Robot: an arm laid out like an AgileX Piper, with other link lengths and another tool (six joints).
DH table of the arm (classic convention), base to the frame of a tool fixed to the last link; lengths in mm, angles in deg. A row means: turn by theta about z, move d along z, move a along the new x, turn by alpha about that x. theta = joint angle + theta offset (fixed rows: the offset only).
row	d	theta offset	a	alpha
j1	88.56	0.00	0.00	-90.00
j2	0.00	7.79	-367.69	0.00
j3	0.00	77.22	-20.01	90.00
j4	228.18	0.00	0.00	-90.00
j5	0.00	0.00	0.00	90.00
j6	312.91	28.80	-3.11	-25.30
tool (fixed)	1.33	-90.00	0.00	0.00
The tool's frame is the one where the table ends.
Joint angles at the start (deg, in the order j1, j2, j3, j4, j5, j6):
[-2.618 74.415 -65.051 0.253 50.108 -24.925]
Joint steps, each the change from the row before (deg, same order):
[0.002 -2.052 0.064 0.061 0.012 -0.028]
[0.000 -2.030 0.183 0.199 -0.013 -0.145]
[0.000 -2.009 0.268 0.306 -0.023 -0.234]
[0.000 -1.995 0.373 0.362 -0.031 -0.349]
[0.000 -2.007 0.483 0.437 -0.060 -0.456]
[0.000 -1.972 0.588 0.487 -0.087 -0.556]
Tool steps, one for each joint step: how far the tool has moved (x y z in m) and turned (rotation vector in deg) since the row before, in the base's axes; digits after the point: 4 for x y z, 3 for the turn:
[-0.0046 0.0005 0.0125 -0.046 -1.976 0.021]
[-0.0053 0.0011 0.0113 0.024 -1.864 0.108]
[-0.0058 0.0016 0.0104 0.074 -1.771 0.180]
[-0.0064 0.0018 0.0093 0.053 -1.662 0.272]
[-0.0069 0.0022 0.0084 0.049 -1.596 0.356]
[-0.0072 0.0024 0.0072 0.024 -1.487 0.432]

